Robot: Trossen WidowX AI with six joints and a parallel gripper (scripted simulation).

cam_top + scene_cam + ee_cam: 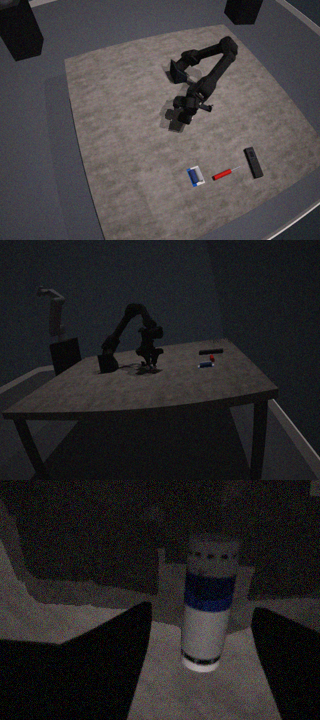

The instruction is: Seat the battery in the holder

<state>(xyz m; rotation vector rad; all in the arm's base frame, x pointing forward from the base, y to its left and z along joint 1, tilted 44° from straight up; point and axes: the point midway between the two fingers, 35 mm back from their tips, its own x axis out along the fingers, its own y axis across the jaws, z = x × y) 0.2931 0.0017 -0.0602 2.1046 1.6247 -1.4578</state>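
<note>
Right now my gripper tip is right at the battery. From my gripper tip the other things lie so: black remote (34 cm ahead, 25 cm to the left); red-handled screwdriver (34 cm ahead, 10 cm to the left).
</note>
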